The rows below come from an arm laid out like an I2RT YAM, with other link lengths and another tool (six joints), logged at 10 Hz.
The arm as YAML. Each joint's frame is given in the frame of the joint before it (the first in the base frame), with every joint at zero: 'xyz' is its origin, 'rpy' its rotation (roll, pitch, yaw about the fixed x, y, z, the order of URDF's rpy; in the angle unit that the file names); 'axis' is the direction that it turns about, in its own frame. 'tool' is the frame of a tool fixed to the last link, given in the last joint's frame.
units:
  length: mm
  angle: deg
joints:
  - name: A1
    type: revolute
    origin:
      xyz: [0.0, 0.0, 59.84]
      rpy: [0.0, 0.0, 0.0]
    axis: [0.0, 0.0, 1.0]
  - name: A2
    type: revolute
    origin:
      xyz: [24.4, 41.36, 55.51]
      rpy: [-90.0, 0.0, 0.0]
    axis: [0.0, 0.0, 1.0]
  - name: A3
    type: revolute
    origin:
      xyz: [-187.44, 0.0, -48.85]
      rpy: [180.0, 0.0, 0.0]
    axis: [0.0, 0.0, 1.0]
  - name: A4
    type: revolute
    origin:
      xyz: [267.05, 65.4, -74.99]
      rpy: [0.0, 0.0, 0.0]
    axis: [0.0, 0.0, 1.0]
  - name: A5
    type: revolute
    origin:
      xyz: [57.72, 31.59, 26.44]
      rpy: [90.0, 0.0, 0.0]
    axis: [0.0, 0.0, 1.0]
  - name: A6
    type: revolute
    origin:
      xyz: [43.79, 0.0, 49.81]
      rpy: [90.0, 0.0, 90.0]
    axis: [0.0, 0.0, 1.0]
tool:
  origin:
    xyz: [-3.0, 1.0, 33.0]
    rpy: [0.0, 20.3, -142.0]
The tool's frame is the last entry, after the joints.
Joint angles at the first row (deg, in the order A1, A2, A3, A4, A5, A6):
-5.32, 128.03, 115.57, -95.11, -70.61, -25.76
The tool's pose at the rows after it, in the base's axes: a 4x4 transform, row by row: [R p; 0 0 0 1], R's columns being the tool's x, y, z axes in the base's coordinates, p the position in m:
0.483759, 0.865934, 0.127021, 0.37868; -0.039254, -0.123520, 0.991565, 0.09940; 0.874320, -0.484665, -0.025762, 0.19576; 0, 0, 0, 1
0.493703, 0.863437, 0.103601, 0.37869; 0.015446, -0.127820, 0.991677, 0.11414; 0.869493, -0.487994, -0.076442, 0.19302; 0, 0, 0, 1
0.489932, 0.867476, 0.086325, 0.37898; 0.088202, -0.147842, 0.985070, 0.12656; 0.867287, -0.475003, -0.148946, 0.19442; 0, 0, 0, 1
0.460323, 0.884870, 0.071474, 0.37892; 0.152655, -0.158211, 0.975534, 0.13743; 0.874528, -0.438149, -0.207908, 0.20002; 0, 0, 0, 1
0.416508, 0.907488, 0.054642, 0.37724; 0.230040, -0.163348, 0.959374, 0.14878; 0.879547, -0.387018, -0.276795, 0.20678; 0, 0, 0, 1
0.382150, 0.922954, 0.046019, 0.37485; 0.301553, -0.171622, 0.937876, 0.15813; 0.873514, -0.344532, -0.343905, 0.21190; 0, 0, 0, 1
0.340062, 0.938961, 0.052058, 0.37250; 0.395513, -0.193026, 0.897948, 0.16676; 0.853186, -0.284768, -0.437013, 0.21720; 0, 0, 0, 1
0.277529, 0.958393, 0.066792, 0.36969; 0.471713, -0.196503, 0.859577, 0.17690; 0.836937, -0.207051, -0.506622, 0.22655; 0, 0, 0, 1
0.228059, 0.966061, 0.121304, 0.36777; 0.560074, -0.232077, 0.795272, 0.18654; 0.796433, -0.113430, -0.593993, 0.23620; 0, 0, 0, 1
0.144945, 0.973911, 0.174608, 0.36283; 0.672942, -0.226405, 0.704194, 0.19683; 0.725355, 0.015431, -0.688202, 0.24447; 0, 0, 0, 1
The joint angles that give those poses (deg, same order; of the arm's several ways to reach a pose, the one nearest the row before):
-2.24, 128.03, 115.61, -92.22, -70.22, -22.65
0.16, 128.03, 116.20, -89.01, -67.66, -17.95
2.33, 128.00, 117.95, -86.76, -63.66, -13.65
4.25, 128.00, 120.37, -85.65, -60.05, -11.42
6.37, 128.00, 123.13, -85.30, -55.61, -10.24
8.25, 128.00, 125.38, -85.29, -51.24, -9.12
10.33, 128.00, 128.02, -85.30, -44.91, -7.62
12.60, 128.01, 131.24, -85.25, -39.38, -6.76
15.18, 128.01, 134.72, -84.66, -31.55, -3.97
18.41, 128.00, 137.84, -84.71, -21.67, -3.79

